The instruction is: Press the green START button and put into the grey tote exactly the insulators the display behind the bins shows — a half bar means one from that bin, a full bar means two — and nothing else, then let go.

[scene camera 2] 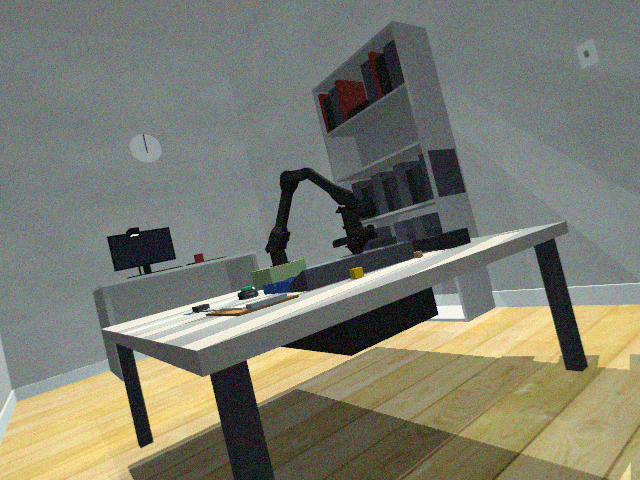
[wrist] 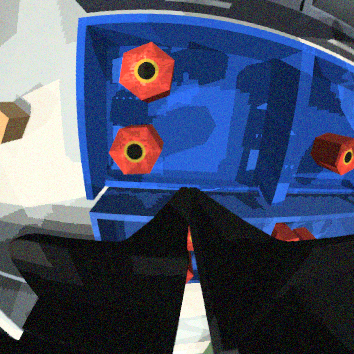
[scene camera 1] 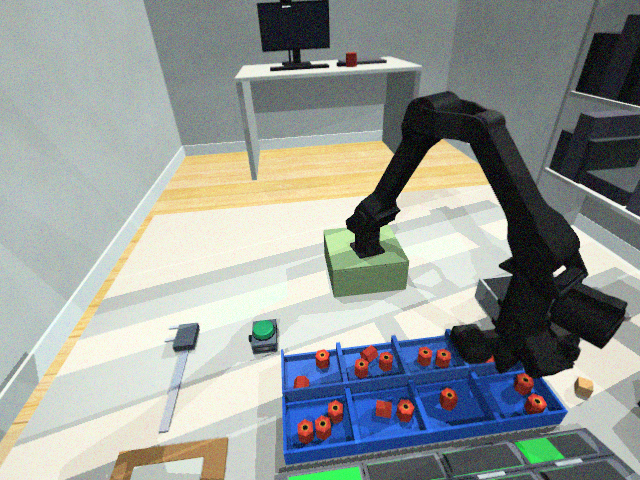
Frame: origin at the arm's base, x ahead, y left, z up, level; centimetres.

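Seen in the pictures: gripper, fingertip midpoint: (wrist: pixel 187 194) (scene camera 1: pixel 500 371); arm's base at its link origin: (scene camera 2: pixel 280 264) (scene camera 1: pixel 367 248).
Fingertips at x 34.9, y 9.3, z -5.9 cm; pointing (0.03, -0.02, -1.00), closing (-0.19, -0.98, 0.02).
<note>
Offsets run from my fingertips to a thing's top centre. "pt": to the spot under its first point.
My gripper (scene camera 1: pixel 502 364) (scene camera 2: pixel 355 250) (wrist: pixel 187 194) is shut and empty, its fingertips together low over the back right compartment of the blue bins (scene camera 1: pixel 423 437) (wrist: pixel 83 115). Red insulators show partly behind and between the fingers in the wrist view. The front right compartment holds two upright insulators {dy +2.3, dx +3.0, dz +0.5 cm} (scene camera 1: pixel 523 383) {dy +1.1, dx +6.6, dz +0.5 cm} (wrist: pixel 146 71); the one beside it holds one insulator {dy -11.1, dx +1.0, dz +0.5 cm} (scene camera 1: pixel 448 398) (wrist: pixel 334 152). Other compartments hold one to three each. The green START button {dy -37.2, dx -23.3, dz +1.6 cm} (scene camera 1: pixel 263 329) (scene camera 2: pixel 247 289) stands left of the bins. The grey tote {dy +15.5, dx -10.5, dz +2.9 cm} (scene camera 1: pixel 486 297) is partly hidden behind the arm. The display {pt dy -24.1, dx +8.7, dz +2.2 cm} (scene camera 1: pixel 403 469) shows green bars, partly cut off.
A green block (scene camera 1: pixel 369 279) (scene camera 2: pixel 279 270) bears the arm's base. A wooden cube {dy +11.8, dx +6.5, dz -0.5 cm} (scene camera 1: pixel 584 386) (scene camera 2: pixel 417 254) (wrist: pixel 15 121) lies right of the bins. A caliper {dy -55.4, dx -22.1, dz -0.5 cm} (scene camera 1: pixel 178 379) and a wooden frame {pt dy -48.6, dx -2.7, dz -1.9 cm} (scene camera 1: pixel 214 462) lie at the left. A yellow cube {dy -30.2, dx +20.6, dz +0.3 cm} (scene camera 2: pixel 356 272) lies near the display's back.
</note>
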